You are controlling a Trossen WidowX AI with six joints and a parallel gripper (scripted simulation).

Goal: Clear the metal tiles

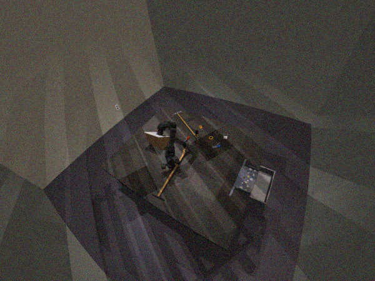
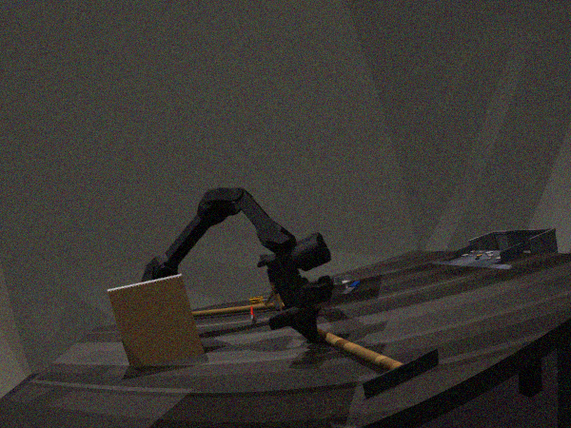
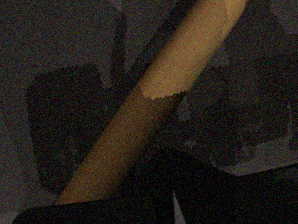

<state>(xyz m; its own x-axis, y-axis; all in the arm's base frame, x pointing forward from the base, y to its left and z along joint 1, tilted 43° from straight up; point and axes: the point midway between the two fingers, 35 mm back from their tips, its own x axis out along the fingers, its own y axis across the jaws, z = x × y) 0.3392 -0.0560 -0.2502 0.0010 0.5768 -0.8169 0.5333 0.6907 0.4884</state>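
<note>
My gripper tip is 30 mm short of the long scraper, 20 mm to the left of it and 50 mm below it. From my gripper tip the other things lie so: red-handled tool (140 mm behind, 410 mm to the left); then blue piece (210 mm ahead, 510 mm to the left); then yellow ring (90 mm ahead, 580 mm to the left).
</note>
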